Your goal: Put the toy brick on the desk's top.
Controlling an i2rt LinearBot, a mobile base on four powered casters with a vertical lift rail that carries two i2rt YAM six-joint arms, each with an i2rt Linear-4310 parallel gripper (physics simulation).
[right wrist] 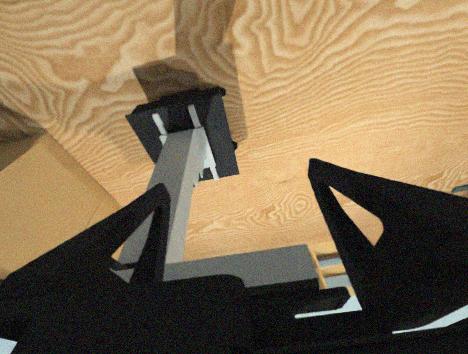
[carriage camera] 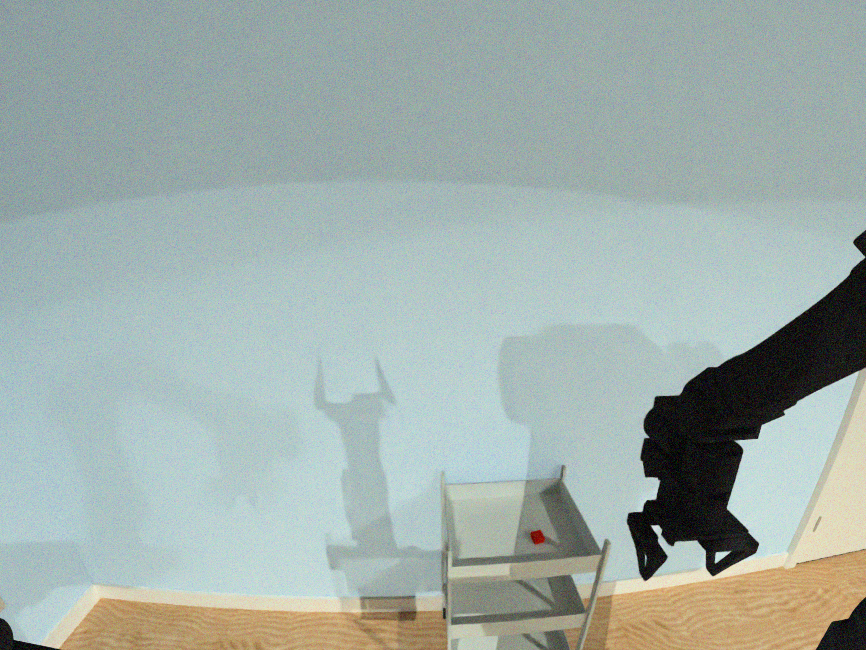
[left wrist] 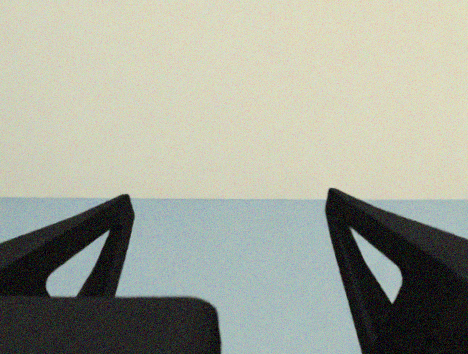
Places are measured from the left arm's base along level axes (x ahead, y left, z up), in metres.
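Where they show: left gripper, between the fingertips: (left wrist: 228, 202); right gripper, between the fingertips: (right wrist: 236, 178) (carriage camera: 676, 574); right arm's base, origin of its link: (right wrist: 268, 303).
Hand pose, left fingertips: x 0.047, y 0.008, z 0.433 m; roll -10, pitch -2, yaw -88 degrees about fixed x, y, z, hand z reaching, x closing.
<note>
After its pixels a point has its place.
The toy brick (carriage camera: 537, 536) @[x 0.715, y -0.624, z -0.495 m] is small and red and lies in the top tray of a grey cart (carriage camera: 524, 565) @[x 0.592, y -0.551, z -0.463 m], toward its front right, in the carriage view. My right gripper (carriage camera: 679, 575) @[x 0.222, y -0.636, z -0.022 m] (right wrist: 236, 178) @[x 0.222, y -0.636, z -0.022 m] is open and empty, pointing down to the right of the cart and apart from it. My left gripper (left wrist: 228, 202) @[x 0.047, y 0.008, z 0.433 m] is open and empty in the left wrist view, with wall and ceiling behind its fingers. The desk cannot be made out for certain in these views.
The cart has lower trays under the top one and thin upright posts. A blue wall (carriage camera: 244, 433) @[x 0.911, y 0.360, z -0.245 m] stands behind it, and a pale door (carriage camera: 835, 482) @[x 0.990, y -2.152, z -0.661 m] is at the far right. The right wrist view shows my own base (right wrist: 225, 135) @[x -0.228, y -0.546, z -0.882 m] on the wooden floor and a flat tan surface (right wrist: 45, 205) @[x -0.363, y 0.647, z -0.728 m] at left.
</note>
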